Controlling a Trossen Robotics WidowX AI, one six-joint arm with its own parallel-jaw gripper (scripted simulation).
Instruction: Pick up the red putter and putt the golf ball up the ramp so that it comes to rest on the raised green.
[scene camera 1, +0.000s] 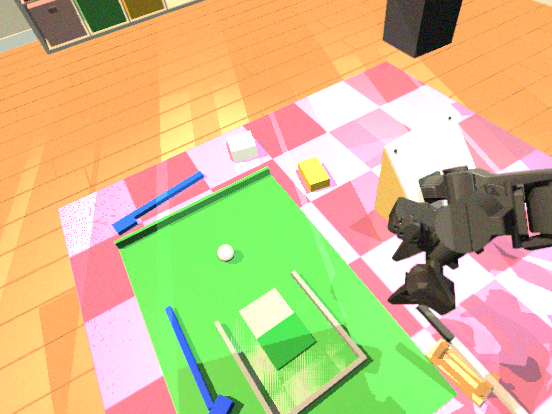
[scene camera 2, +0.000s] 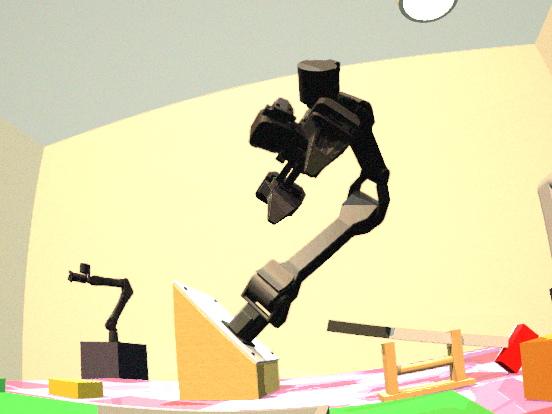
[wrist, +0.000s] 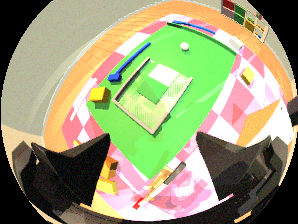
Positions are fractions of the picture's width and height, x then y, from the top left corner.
my gripper: scene camera 1 0.71, 0.68; scene camera 2 0.52, 0.48; wrist 0.52, 0.61
